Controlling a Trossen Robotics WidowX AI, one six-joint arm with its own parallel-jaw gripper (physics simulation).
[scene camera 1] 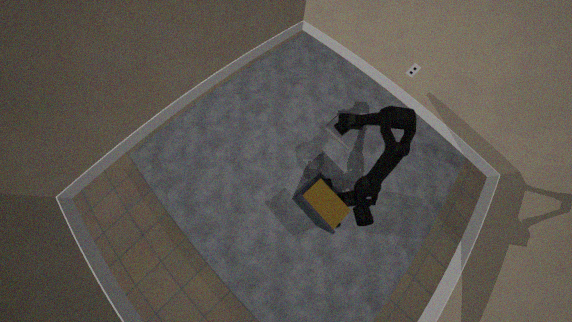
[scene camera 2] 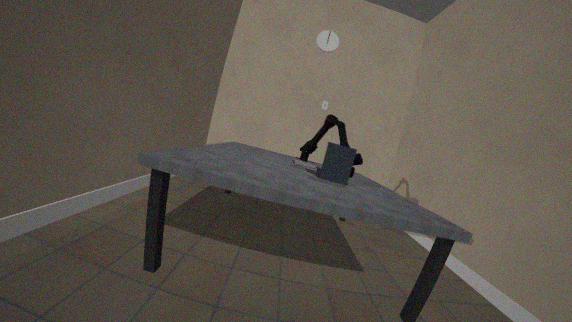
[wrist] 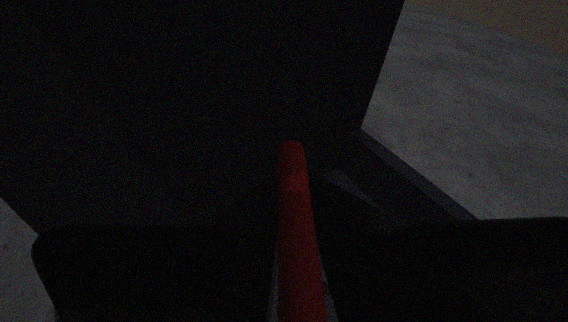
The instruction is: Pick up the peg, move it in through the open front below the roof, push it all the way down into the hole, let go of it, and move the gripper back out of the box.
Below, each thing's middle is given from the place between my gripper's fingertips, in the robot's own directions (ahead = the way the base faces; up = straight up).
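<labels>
The box (scene camera 1: 298,198) is 5 cm behind my hand, 1 cm to the left of it and 5 cm above it. There's a yellow roof (scene camera 1: 333,210) too, and that one's 2 cm behind my hand, 1 cm to the left of it and 15 cm above it.
</labels>
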